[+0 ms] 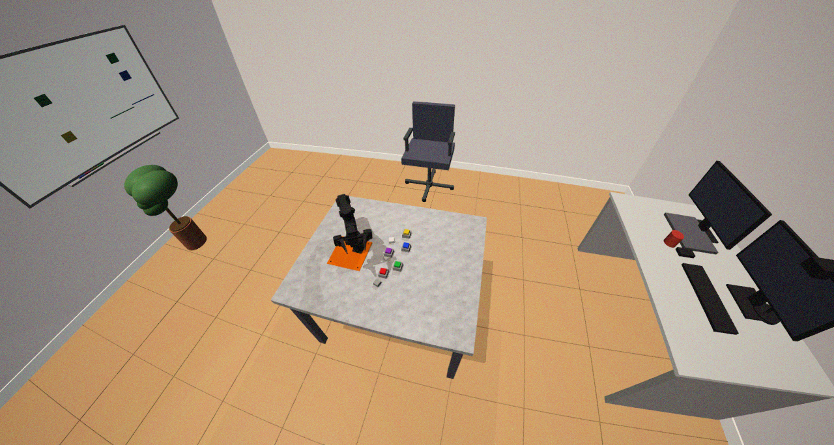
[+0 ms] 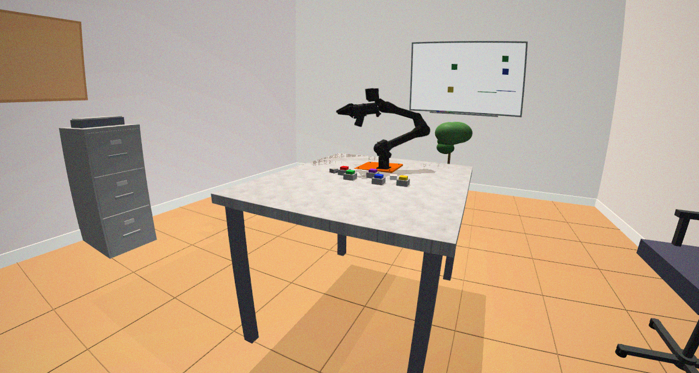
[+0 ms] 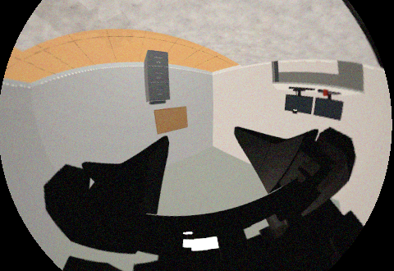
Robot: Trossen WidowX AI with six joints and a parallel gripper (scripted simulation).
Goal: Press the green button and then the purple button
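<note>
The green button is 13 cm ahead of my gripper tip, 15 cm to the left of it and 26 cm below it. The rest, counted from my gripper tip: blue button (14 cm ahead, 29 cm to the left, 26 cm below); then purple button (5 cm ahead, 23 cm to the left, 26 cm below); then red button (7 cm ahead, 9 cm to the left, 26 cm below).
</note>
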